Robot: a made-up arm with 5 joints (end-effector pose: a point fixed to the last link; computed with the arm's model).
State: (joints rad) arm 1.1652 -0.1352 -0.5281 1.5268 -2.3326
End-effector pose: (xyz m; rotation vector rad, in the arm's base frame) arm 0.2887 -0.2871 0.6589 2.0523 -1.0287 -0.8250
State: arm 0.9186 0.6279 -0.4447 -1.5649 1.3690
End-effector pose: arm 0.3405 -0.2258 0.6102 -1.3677 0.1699 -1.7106
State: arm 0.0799 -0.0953 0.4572 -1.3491 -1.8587
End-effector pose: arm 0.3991 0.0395 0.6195 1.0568 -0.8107 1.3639
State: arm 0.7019 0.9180 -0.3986 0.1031 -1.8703
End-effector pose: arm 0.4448 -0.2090 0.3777 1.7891 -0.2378 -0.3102
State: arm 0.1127 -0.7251 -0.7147 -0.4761 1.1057
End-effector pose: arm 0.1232 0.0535 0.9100 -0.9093 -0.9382 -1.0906
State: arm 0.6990 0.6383 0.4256 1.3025 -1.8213
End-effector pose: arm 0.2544 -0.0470 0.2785 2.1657 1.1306 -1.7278
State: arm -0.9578 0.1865 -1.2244 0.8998 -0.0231
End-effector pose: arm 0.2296 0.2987 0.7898 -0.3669 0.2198 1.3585
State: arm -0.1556 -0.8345 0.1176 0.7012 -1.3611
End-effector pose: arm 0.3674 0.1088 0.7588 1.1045 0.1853 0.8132
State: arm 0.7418 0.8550 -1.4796 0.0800 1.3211
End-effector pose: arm 0.4229 -0.2223 0.7120 -1.2630 0.7802 -0.9513
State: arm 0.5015 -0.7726 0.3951 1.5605 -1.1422
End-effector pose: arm 0.3726 -0.0739 0.5828 1.4634 0.9059 -0.3427
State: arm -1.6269 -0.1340 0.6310 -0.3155 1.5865
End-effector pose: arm 0.0245 0.3442 0.4911 -2.0062 -0.7442 1.1357
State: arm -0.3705 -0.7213 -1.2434 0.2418 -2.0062
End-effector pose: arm -0.0023 0.0276 0.9119 0.9289 -1.1925 2.2813
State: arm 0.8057 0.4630 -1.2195 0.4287 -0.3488
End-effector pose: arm 0.4048 -0.2227 0.7508 0.0762 0.0514 -0.2927
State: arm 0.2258 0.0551 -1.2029 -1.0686 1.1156
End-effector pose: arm 0.2254 0.0283 0.8555 -0.8642 -1.1674 -1.3372
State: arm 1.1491 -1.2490 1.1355 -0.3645 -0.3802
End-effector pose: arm 0.2706 -0.2189 0.6615 -0.0084 -0.0859 -0.6202
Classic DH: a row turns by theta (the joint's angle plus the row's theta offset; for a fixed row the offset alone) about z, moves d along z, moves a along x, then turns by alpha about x. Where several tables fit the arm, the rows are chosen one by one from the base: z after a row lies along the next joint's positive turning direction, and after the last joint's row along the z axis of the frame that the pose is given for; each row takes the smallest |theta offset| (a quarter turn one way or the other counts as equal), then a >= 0, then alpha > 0; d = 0 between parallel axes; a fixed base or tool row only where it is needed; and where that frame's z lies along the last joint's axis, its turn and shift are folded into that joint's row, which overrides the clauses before.
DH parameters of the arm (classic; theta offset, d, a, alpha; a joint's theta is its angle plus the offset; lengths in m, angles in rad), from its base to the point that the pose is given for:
base (fixed): -0.0202 0 0.099 3.1416
joint 1: -0.0202 -0.525 0.037 1.5708
joint 2: -1.0341 0 0.0919 0
joint 3: 1.1314 0 0.206 0
joint 4: 1.4735 0.061 -0.021 -1.5708
joint 5: -1.2532 -0.1068 0.0066 1.9854
tool (fixed): -1.0693 -0.0045 0 0

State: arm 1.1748 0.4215 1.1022 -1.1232 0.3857
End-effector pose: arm 0.2361 -0.1656 0.3437 0.0988 1.0781 -0.6128
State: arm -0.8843 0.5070 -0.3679 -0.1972 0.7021
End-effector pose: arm 0.3185 0.3621 0.5423 -1.0889 0.1356 1.0131
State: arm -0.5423 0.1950 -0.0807 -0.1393 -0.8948
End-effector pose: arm 0.4097 0.2655 0.5739 0.5910 0.4125 1.1276
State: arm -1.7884 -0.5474 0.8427 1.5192 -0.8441
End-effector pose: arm -0.0159 0.1991 0.4312 -0.9444 2.1277 0.8328
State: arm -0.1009 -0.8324 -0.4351 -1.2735 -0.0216
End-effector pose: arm 0.0877 0.0633 0.8494 -0.4478 -2.0396 0.0058
